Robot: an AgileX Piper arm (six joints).
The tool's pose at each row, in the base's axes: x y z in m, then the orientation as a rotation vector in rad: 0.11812, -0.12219, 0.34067, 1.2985, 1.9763, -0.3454; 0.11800, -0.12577, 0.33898, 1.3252, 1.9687, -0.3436; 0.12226, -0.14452, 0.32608, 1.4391, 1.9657, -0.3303; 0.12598, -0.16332, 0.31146, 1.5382, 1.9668, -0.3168; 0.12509, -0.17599, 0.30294, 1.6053, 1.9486, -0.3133; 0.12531, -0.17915, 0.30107, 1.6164, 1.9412, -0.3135; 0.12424, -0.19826, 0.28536, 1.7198, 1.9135, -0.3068; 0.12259, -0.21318, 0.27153, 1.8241, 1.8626, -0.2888
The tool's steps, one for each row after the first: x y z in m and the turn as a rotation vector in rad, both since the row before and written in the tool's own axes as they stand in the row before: -0.00122, -0.00200, 0.00319, 0.0105, 0.0061, 0.0186; -0.00488, -0.00656, 0.02166, 0.0484, 0.0520, 0.0654; -0.00523, -0.00597, 0.02276, 0.0428, 0.0503, 0.0536; -0.00483, -0.00610, 0.01317, 0.0279, 0.0197, 0.0436; -0.00152, -0.00091, 0.00322, 0.0039, 0.0001, 0.0093; -0.00652, -0.00842, 0.02235, 0.0440, 0.0332, 0.0656; -0.00521, -0.00652, 0.01863, 0.0327, 0.0259, 0.0792
